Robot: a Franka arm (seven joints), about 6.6 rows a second.
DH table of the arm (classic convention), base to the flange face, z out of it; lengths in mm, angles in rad. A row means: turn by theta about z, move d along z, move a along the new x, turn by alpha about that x. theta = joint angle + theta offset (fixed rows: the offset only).
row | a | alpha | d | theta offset
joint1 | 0 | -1.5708 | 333 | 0
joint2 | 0 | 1.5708 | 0 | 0
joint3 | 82.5 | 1.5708 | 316 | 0
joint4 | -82.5 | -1.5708 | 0 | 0
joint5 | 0 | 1.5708 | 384 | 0
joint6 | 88 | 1.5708 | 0 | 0
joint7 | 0 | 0 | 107 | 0
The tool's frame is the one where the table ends.
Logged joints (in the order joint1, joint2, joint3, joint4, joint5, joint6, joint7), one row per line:
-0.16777, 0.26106, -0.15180, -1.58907, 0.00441, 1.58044, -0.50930
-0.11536, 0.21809, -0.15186, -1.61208, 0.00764, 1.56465, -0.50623
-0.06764, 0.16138, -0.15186, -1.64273, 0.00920, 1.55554, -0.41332
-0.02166, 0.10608, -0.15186, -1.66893, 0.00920, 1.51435, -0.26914
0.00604, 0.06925, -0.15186, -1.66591, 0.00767, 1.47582, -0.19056
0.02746, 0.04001, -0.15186, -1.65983, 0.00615, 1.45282, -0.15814
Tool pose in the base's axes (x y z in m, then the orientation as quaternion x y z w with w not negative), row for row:
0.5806, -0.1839, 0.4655, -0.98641, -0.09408, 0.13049, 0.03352
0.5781, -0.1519, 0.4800, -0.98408, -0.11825, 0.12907, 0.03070
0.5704, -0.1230, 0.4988, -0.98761, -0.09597, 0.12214, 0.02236
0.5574, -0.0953, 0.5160, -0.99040, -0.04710, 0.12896, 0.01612
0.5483, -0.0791, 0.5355, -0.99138, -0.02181, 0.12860, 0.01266
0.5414, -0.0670, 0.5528, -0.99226, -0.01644, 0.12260, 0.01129
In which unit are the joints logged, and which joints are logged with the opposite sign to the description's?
The joints are logged in radians. Opposite sign: joint5.
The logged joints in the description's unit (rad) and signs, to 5 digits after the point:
-0.16777, 0.26106, -0.15180, -1.58907, -0.00441, 1.58044, -0.50930
-0.11536, 0.21809, -0.15186, -1.61208, -0.00764, 1.56465, -0.50623
-0.06764, 0.16138, -0.15186, -1.64273, -0.00920, 1.55554, -0.41332
-0.02166, 0.10608, -0.15186, -1.66893, -0.00920, 1.51435, -0.26914
0.00604, 0.06925, -0.15186, -1.66591, -0.00767, 1.47582, -0.19056
0.02746, 0.04001, -0.15186, -1.65983, -0.00615, 1.45282, -0.15814

